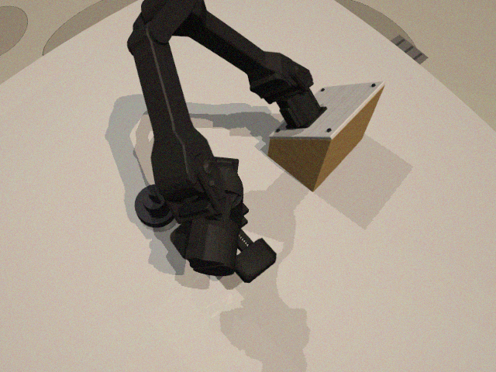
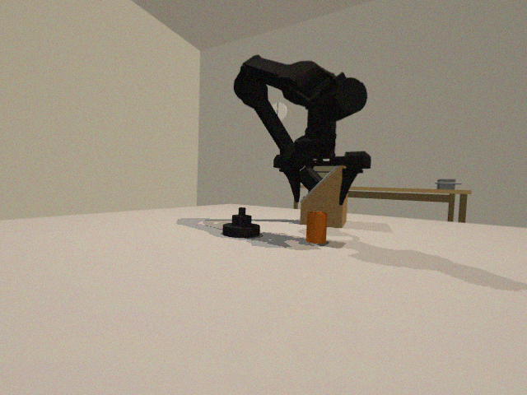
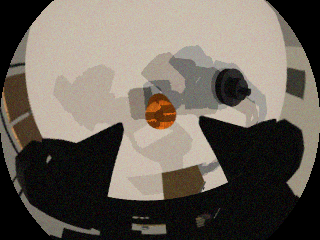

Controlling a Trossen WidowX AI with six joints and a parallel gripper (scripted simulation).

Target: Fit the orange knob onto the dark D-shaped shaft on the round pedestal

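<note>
My gripper tip is 5 cm above the orange knob. From my gripper tip the other things lie so: round dark pedestal (1 cm ahead, 17 cm to the right, 5 cm below).
</note>
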